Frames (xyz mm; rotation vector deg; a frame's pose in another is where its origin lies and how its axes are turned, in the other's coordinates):
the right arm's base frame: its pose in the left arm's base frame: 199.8 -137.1 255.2 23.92 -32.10 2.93
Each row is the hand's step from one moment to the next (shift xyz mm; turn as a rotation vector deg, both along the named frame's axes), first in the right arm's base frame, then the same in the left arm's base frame.
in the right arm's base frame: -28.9 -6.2 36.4 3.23 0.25 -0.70
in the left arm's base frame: -41.9 -18.3 10.4 3.05 0.30 1.25
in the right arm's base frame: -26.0 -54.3 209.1 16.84 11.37 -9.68
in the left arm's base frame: -119.1 -131.2 126.3 17.36 13.16 5.65
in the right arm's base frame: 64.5 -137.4 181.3 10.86 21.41 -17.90
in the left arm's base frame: -15.0 -202.1 121.8 14.84 26.01 -0.07
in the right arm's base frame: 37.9 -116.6 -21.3 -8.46 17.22 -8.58
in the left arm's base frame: 61.5 -100.7 -39.6 -5.58 19.72 -4.64
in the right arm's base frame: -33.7 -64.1 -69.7 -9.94 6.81 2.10
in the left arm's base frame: 16.8 -28.7 -94.8 -10.58 6.04 -1.10
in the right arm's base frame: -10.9 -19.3 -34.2 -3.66 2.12 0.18
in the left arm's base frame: 11.1 -3.3 -39.1 -3.53 2.11 -1.00
